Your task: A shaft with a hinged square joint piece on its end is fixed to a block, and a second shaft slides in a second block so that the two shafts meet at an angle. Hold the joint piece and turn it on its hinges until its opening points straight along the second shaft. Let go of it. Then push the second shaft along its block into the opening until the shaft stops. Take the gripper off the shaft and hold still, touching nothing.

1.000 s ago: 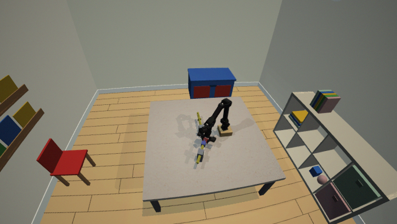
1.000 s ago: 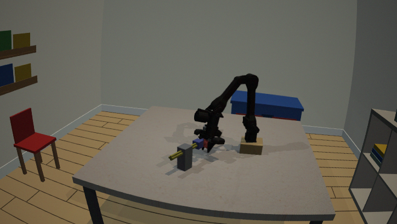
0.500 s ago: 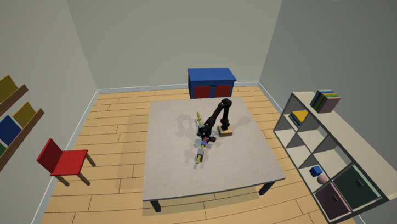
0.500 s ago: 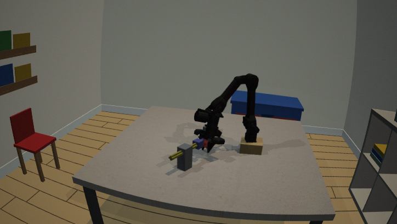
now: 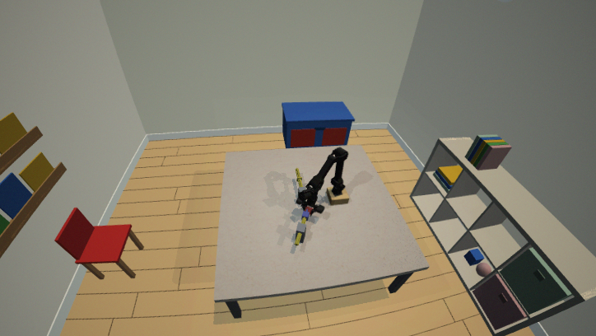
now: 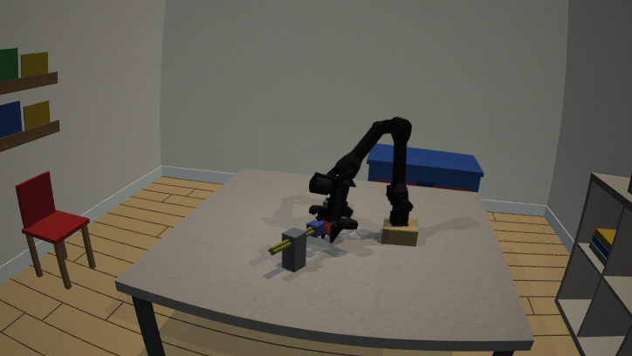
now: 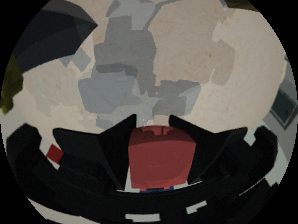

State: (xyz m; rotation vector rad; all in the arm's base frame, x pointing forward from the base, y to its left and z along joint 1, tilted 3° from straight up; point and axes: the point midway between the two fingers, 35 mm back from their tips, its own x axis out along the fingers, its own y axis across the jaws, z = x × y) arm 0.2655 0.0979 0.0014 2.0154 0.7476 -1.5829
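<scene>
Right now my gripper tip is 5 cm below the red joint piece.
</scene>
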